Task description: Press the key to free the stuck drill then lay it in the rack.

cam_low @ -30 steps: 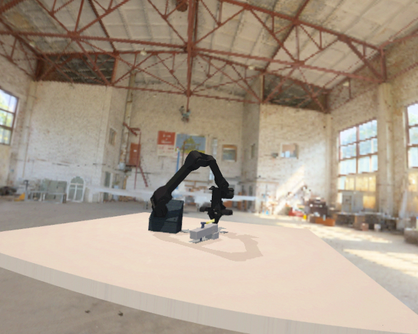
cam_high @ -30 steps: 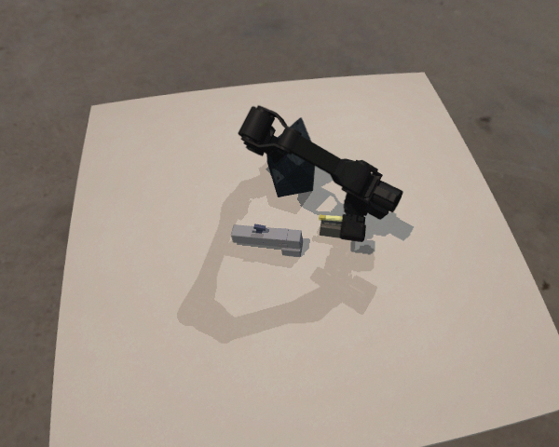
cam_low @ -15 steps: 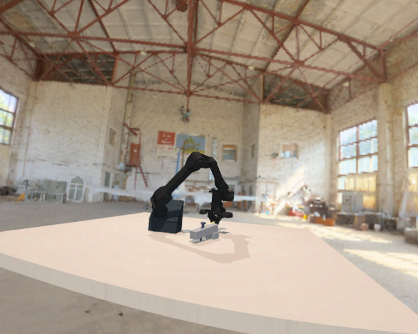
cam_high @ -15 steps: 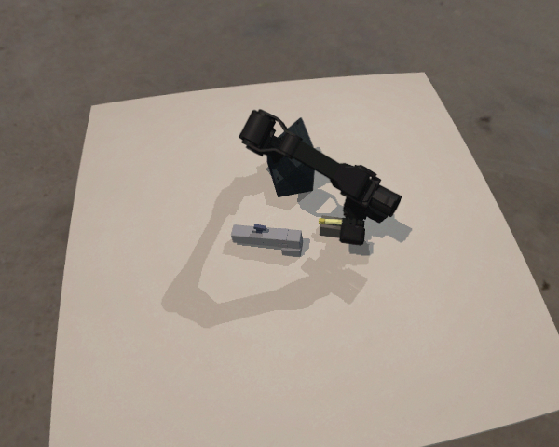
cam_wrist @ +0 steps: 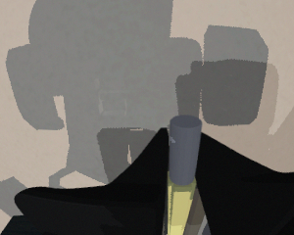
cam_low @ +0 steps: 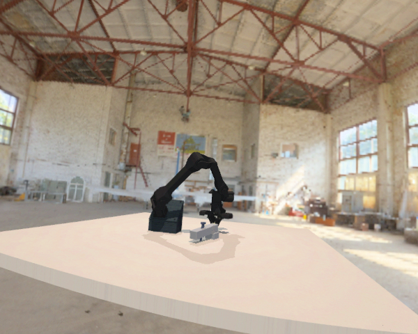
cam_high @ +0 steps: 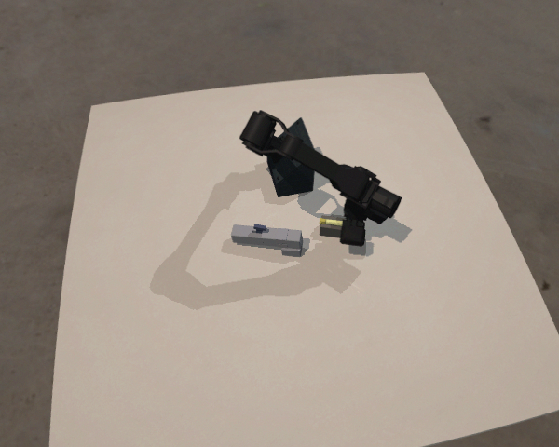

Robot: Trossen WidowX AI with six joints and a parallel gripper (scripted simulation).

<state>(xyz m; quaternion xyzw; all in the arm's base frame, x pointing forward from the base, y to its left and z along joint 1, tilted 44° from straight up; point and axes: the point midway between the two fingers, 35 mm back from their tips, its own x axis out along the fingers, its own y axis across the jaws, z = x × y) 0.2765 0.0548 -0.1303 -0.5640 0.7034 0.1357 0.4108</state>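
The drill is 40 mm to the right of my gripper tip, 30 mm above it and 20 mm behind it. From my gripper tip the other things lie so: dark grey rack (50 mm to the right, 20 mm behind, 10 mm above); grey housing block (230 mm to the right, 20 mm behind, 20 mm above); blue key (250 mm to the right, 40 mm behind, 40 mm above).
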